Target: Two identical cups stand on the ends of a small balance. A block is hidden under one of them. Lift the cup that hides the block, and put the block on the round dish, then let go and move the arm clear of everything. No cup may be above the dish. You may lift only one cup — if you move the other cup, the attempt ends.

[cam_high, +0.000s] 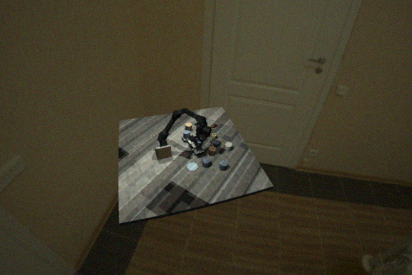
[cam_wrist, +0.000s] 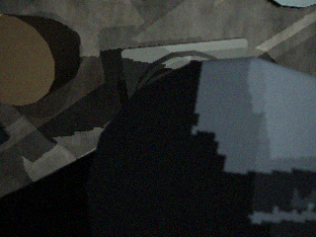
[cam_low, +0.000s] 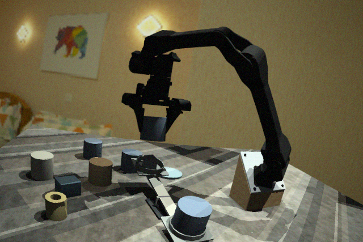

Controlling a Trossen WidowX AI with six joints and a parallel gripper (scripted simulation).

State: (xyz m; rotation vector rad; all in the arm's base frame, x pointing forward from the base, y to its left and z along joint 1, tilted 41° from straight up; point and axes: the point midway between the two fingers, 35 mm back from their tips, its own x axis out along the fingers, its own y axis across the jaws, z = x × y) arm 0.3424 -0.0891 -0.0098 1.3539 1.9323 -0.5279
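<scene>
The grey block lies 10 mm to the left of my gripper tip and 80 mm below it. Also, from my gripper tip: balance beam (40 mm behind, 130 mm to the left, 130 mm below); then pale round dish (80 mm behind, 130 mm to the right, 170 mm below); then balance (40 mm behind, 130 mm to the left, 150 mm below).
</scene>
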